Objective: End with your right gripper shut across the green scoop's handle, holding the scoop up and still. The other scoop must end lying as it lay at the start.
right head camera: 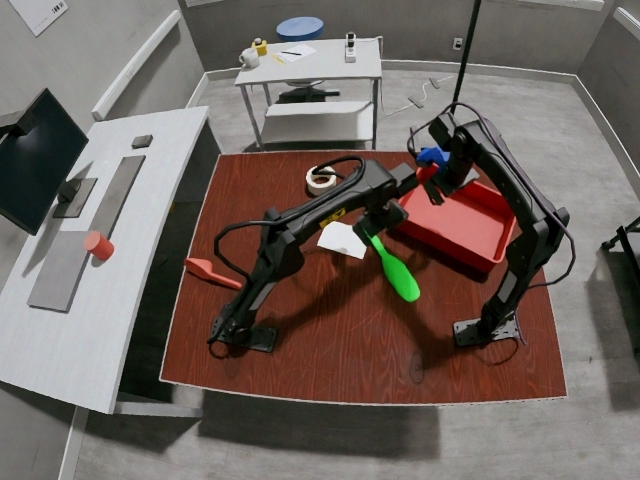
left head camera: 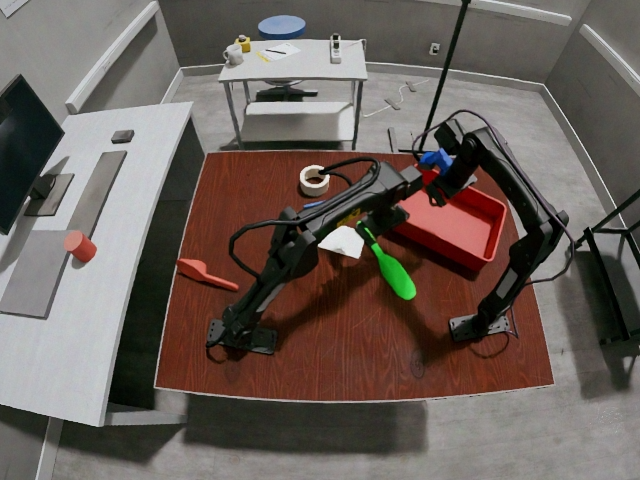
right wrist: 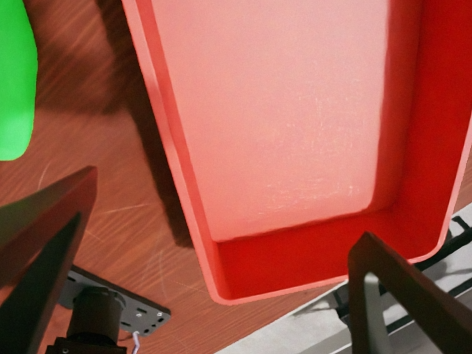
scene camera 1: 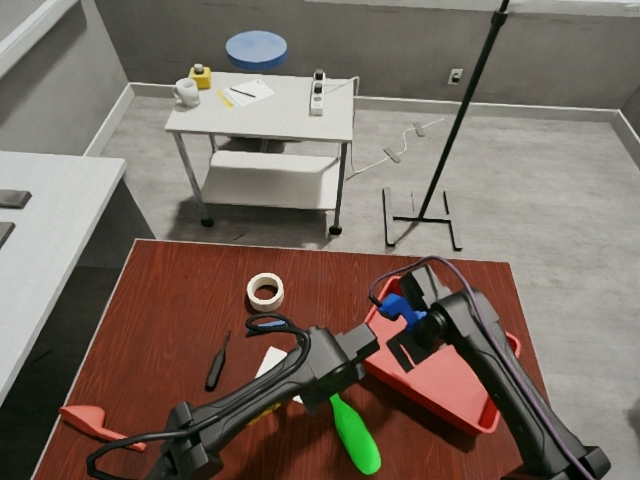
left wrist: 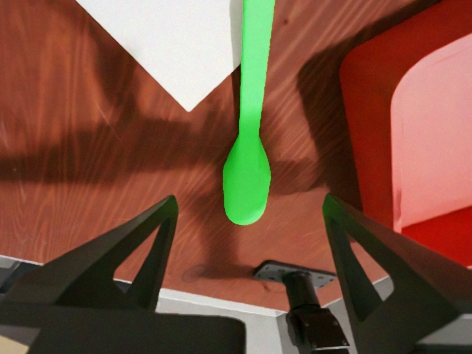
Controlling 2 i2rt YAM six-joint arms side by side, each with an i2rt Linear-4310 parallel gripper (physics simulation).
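Places are measured from the left arm's base along level axes (x right, y ahead, z up), in metres.
Where they show: left gripper, fingertip midpoint: (right head camera: 381, 235) (left head camera: 381, 235) (left wrist: 248, 201); right gripper, fingertip midpoint: (right head camera: 445, 194) (left head camera: 443, 196) (right wrist: 235, 214) (scene camera 1: 415, 344); left arm's base, link origin: (right head camera: 243, 334) (left head camera: 242, 336); right arm's base, link origin: (right head camera: 486, 329) (left head camera: 479, 325) (right wrist: 100, 297) (left wrist: 295, 273).
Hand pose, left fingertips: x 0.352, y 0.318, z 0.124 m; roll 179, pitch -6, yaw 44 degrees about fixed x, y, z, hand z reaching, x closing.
Observation:
Things, the pixels of their centre, and the offset from my left fingertips.
- green scoop, body centre: (left wrist: 249, 154) (scene camera 1: 341, 408) (right head camera: 388, 258) (left head camera: 384, 258) dx +0.030, dy -0.016, dz -0.107 m
- red scoop, body centre: (scene camera 1: 104, 426) (left head camera: 207, 274) (right head camera: 213, 272) dx -0.499, dy -0.154, dz -0.100 m
- red tray, body centre: (right wrist: 317, 111) (scene camera 1: 431, 350) (right head camera: 457, 214) (left head camera: 448, 215) dx +0.239, dy +0.160, dz -0.080 m
- White paper, body centre: (scene camera 1: 288, 374) (right head camera: 344, 238) (left head camera: 340, 238) dx -0.114, dy +0.041, dz -0.121 m
- tape roll, body centre: (scene camera 1: 265, 292) (left head camera: 314, 180) (right head camera: 321, 180) dx -0.229, dy +0.249, dz -0.100 m
- blue object, body centre: (scene camera 1: 268, 326) dx -0.195, dy +0.153, dz -0.109 m
- screwdriver, body centre: (scene camera 1: 220, 357) dx -0.297, dy +0.048, dz -0.111 m
The green scoop (left head camera: 397, 279) (right head camera: 400, 279) (scene camera 1: 356, 439) (left wrist: 247, 175) (right wrist: 12, 90) lies on the table at the middle, bowl towards the front. Its handle runs back-left under my left gripper (left head camera: 368, 235) (right head camera: 368, 235) (left wrist: 250, 202), which hangs open above it and hides part of the handle. In the left wrist view the bowl end shows between the spread fingers, not gripped. My right gripper (left head camera: 439, 193) (right head camera: 436, 193) (right wrist: 235, 214) is open and empty above the red tray. The red scoop (left head camera: 193, 269) (right head camera: 201, 268) (scene camera 1: 85, 417) lies on the table at the left.
The red tray (left head camera: 439, 245) (right head camera: 449, 246) (left wrist: 362, 125) stands right of the green scoop. White paper (left head camera: 343, 241) (right head camera: 341, 240) (left wrist: 175, 50) lies beside the handle. A tape roll (left head camera: 314, 191) (scene camera 1: 266, 305), a blue object (scene camera 1: 266, 326) and a screwdriver (scene camera 1: 217, 364) lie farther left.

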